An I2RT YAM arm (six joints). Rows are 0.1 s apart.
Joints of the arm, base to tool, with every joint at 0 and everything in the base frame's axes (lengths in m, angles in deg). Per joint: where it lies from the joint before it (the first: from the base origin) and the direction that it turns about. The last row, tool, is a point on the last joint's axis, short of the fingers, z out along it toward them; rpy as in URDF.
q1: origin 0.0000 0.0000 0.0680 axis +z
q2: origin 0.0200 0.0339 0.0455 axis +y
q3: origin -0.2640 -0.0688 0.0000 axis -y
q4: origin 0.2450 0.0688 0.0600 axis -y
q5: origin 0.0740 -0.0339 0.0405 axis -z
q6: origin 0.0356 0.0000 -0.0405 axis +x
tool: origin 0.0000 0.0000 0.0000 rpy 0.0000 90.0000 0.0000
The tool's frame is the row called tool.
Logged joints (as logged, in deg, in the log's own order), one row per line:
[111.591, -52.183, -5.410, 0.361, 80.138, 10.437]
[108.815, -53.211, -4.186, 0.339, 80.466, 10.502]
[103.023, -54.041, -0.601, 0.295, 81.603, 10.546]
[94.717, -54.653, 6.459, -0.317, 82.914, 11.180]
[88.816, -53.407, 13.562, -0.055, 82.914, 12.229]
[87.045, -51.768, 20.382, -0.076, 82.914, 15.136]
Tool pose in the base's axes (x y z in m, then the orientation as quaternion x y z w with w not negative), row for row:
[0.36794, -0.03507, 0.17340, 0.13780, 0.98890, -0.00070, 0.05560]
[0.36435, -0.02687, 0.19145, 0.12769, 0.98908, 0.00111, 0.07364]
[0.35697, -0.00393, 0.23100, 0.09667, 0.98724, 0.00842, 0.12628]
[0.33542, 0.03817, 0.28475, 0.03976, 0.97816, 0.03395, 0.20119]
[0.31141, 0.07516, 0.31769, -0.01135, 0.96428, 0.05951, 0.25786]
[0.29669, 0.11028, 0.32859, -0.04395, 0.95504, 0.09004, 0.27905]
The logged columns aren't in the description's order. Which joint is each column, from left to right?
Columns, left to right: q2, q4, q1, q5, q3, q6.
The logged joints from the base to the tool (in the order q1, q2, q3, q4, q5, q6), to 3 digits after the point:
[-5.410, 111.591, 80.138, -52.183, 0.361, 10.437]
[-4.186, 108.815, 80.466, -53.211, 0.339, 10.502]
[-0.601, 103.023, 81.603, -54.041, 0.295, 10.546]
[6.459, 94.717, 82.914, -54.653, -0.317, 11.180]
[13.562, 88.816, 82.914, -53.407, -0.055, 12.229]
[20.382, 87.045, 82.914, -51.768, -0.076, 15.136]

